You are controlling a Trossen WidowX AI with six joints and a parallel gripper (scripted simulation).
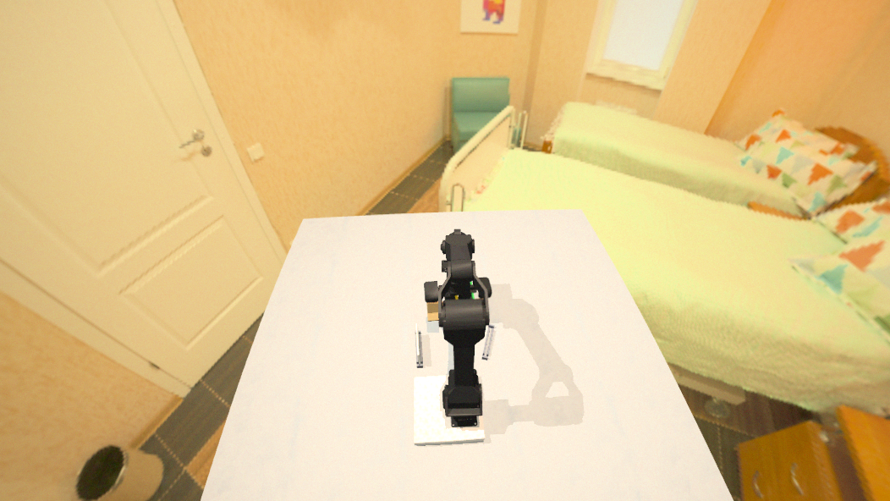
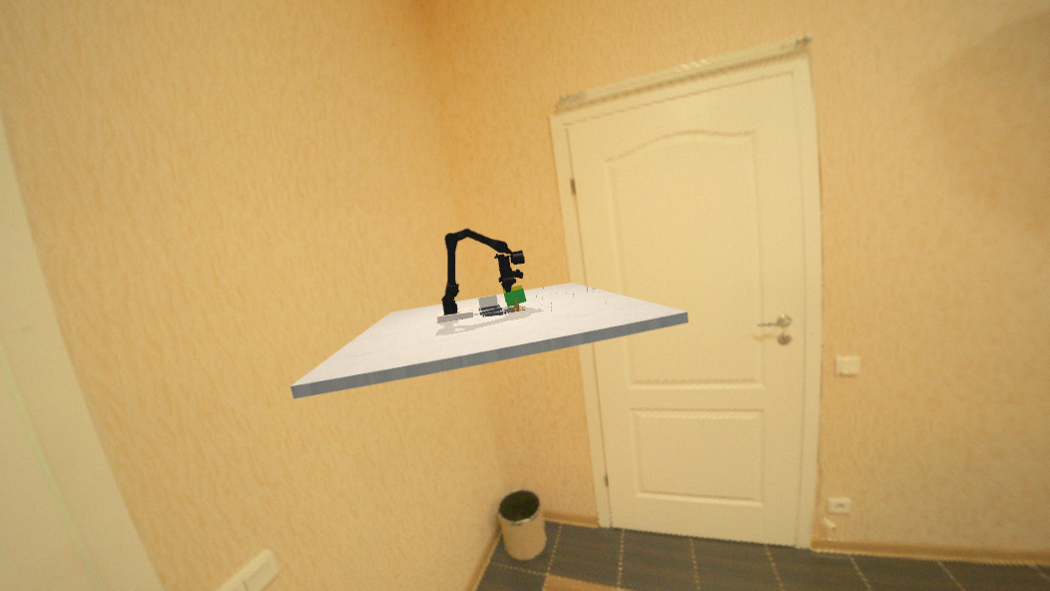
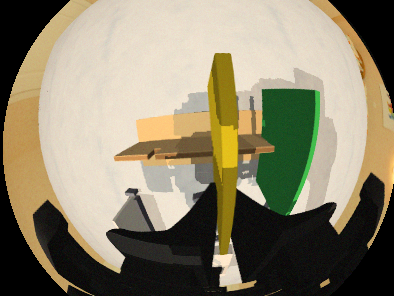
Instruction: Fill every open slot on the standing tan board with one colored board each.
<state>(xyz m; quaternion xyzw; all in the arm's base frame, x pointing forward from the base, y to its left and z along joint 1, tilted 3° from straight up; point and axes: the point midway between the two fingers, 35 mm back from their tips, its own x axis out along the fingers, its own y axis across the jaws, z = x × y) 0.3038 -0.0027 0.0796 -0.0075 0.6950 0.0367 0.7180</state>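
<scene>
Now: the tan board 4 cm below my gripper tip and 2 cm ahead of it. Also, from my gripper tip: yellow board (2 cm ahead); green board (5 cm to the right, 3 cm ahead, 1 cm below).
</scene>
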